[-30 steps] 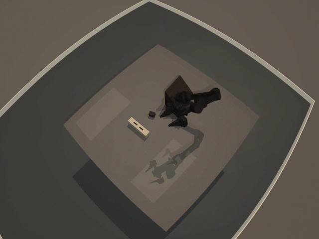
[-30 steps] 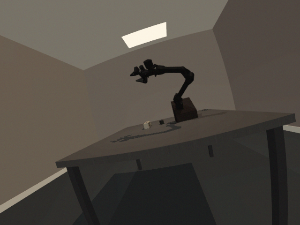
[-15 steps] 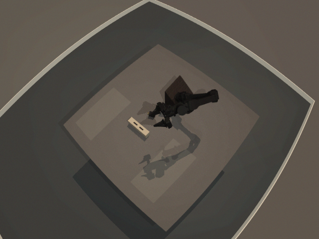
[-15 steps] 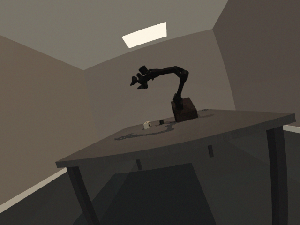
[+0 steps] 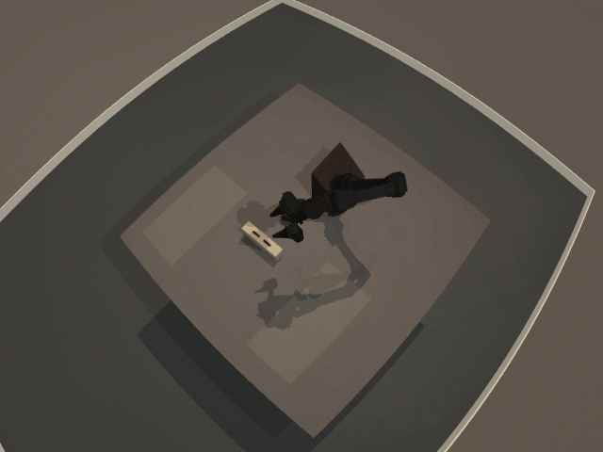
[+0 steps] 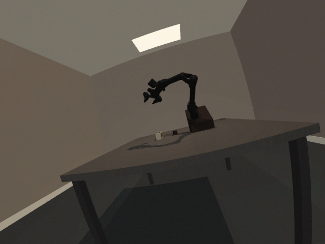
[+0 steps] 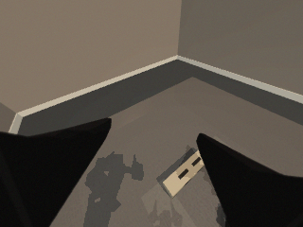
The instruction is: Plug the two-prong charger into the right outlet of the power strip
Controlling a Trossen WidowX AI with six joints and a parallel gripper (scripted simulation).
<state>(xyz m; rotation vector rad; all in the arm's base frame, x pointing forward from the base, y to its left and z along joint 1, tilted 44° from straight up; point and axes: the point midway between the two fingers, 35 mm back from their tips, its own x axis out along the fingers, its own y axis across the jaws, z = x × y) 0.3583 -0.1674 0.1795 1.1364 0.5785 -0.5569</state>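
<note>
The black two-prong charger lies 340 mm below my gripper tip, 180 mm behind it and 110 mm to the right of it.
</note>
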